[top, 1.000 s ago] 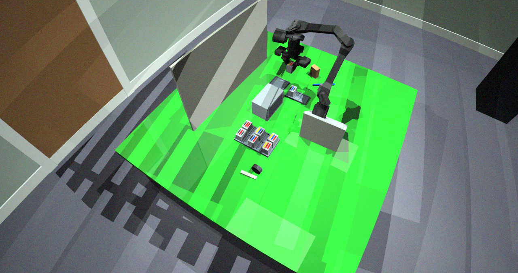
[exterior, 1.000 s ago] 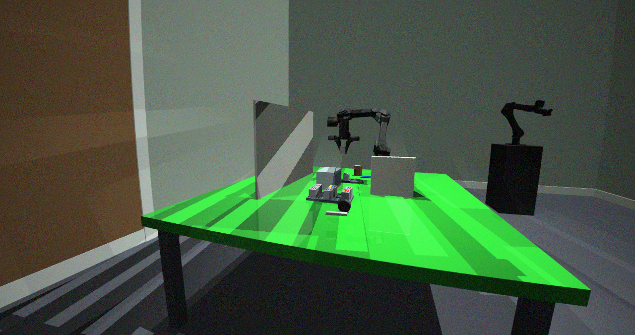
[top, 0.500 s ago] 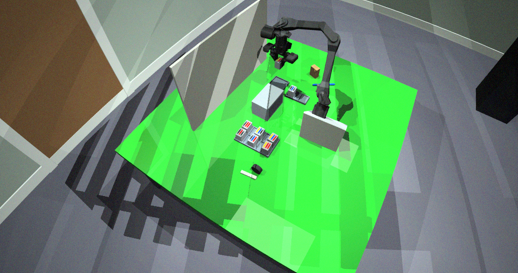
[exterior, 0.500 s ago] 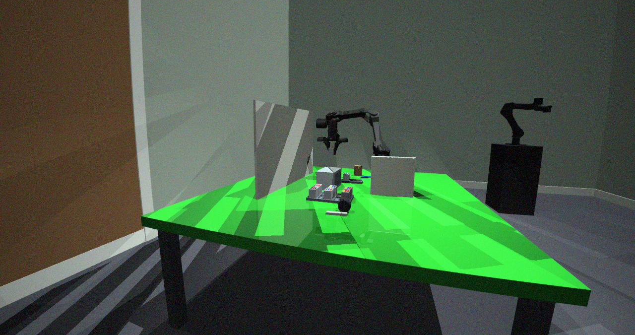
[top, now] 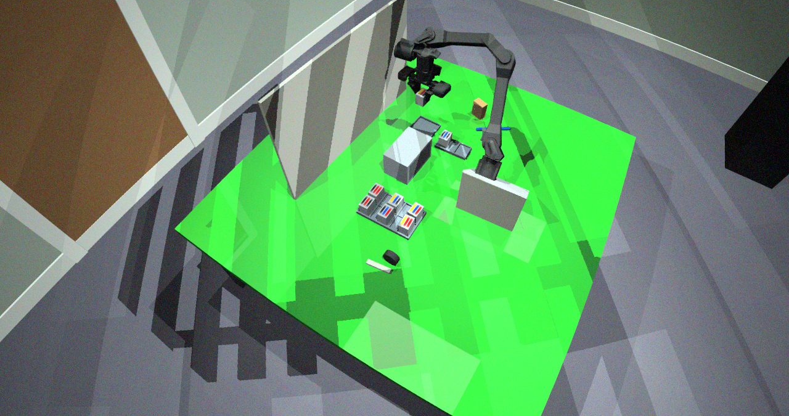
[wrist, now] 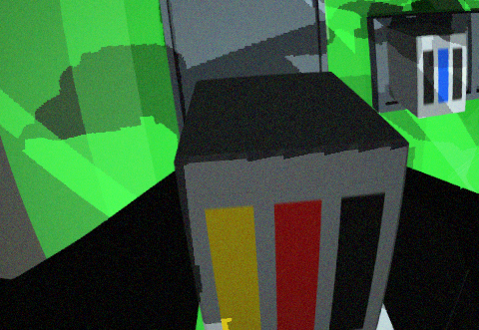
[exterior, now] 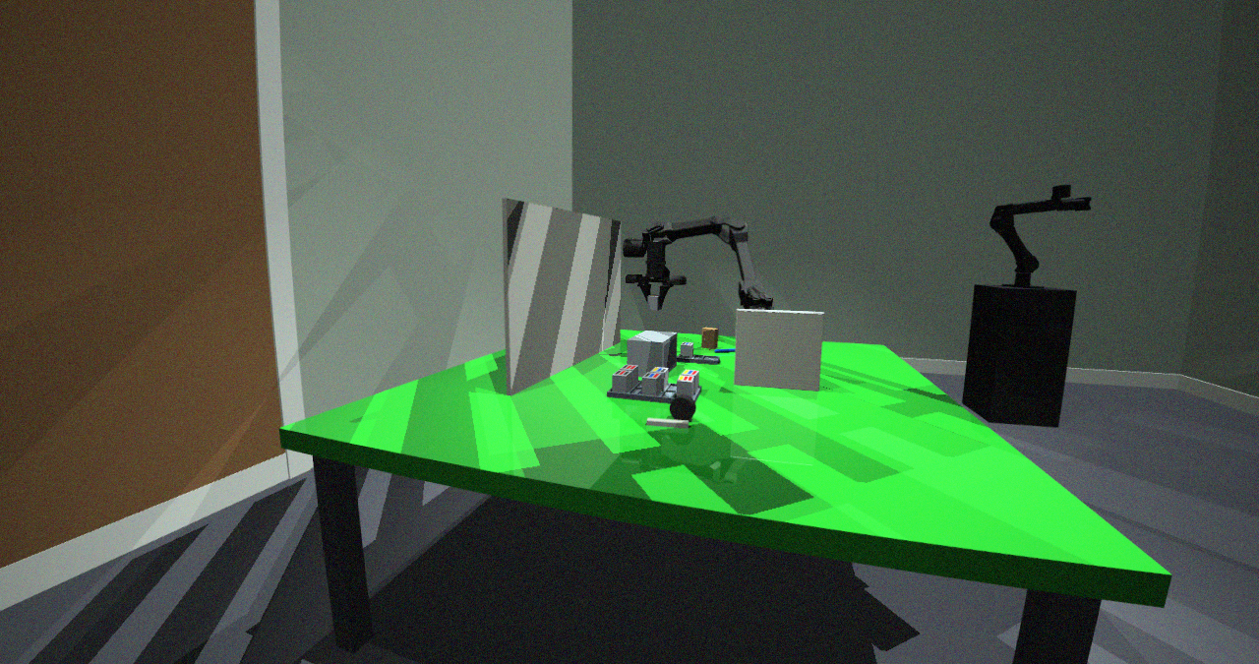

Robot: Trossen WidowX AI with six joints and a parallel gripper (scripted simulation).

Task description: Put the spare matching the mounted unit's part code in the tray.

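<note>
The tray lies 16 cm below my gripper tip. From my gripper tip the other things lie so: rack 15 cm behind, 2 cm to the left, 16 cm below; spare 2 cm above; mounted unit 3 cm behind, 18 cm to the left, 11 cm below.
</note>
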